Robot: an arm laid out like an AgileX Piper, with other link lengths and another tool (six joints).
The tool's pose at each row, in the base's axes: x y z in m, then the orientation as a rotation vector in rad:
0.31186 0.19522 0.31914 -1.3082 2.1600 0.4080
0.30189 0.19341 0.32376 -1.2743 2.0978 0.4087
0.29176 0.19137 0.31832 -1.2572 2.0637 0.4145
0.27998 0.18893 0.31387 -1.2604 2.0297 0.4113
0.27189 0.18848 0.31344 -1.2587 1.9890 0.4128
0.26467 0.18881 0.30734 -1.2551 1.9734 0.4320
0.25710 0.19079 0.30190 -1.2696 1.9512 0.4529
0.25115 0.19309 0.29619 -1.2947 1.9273 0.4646
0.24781 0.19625 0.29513 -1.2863 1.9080 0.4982
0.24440 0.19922 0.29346 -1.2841 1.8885 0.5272
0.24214 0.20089 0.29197 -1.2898 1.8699 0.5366
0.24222 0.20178 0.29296 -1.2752 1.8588 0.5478
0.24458 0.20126 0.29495 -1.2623 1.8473 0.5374
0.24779 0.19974 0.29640 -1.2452 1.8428 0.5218
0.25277 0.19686 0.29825 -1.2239 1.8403 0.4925
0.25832 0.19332 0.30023 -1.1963 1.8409 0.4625
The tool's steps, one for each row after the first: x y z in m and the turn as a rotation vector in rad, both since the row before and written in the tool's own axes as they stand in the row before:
0.00197 0.00776 -0.00774 0.0276 -0.0638 -0.0109
0.00826 0.00822 -0.00075 0.0107 -0.0358 -0.0053
0.00827 0.00942 -0.00271 0.0073 -0.0244 -0.0189
0.00286 0.00690 -0.00316 0.0076 -0.0330 -0.0182
0.00602 0.00716 0.00137 -0.0082 -0.0191 0.0003
0.00461 0.00815 0.00177 -0.0172 -0.0165 -0.0120
0.00418 0.00690 0.00286 -0.0163 -0.0102 -0.0213
-0.00050 0.00445 0.00148 -0.0150 -0.0279 0.0054
0.00016 0.00448 0.00178 -0.0153 -0.0237 0.0007
0.00061 0.00286 0.00125 -0.0066 -0.0139 -0.0094
-0.00132 0.00019 0.00007 0.0016 -0.0183 0.0052
-0.00172 -0.00253 -0.00067 0.0152 -0.0120 -0.0034
-0.00086 -0.00367 -0.00070 0.0200 -0.0071 0.0005
-0.00072 -0.00590 -0.00111 0.0312 -0.0036 -0.0013
-0.00055 -0.00674 -0.00121 0.0346 -0.0034 0.0033

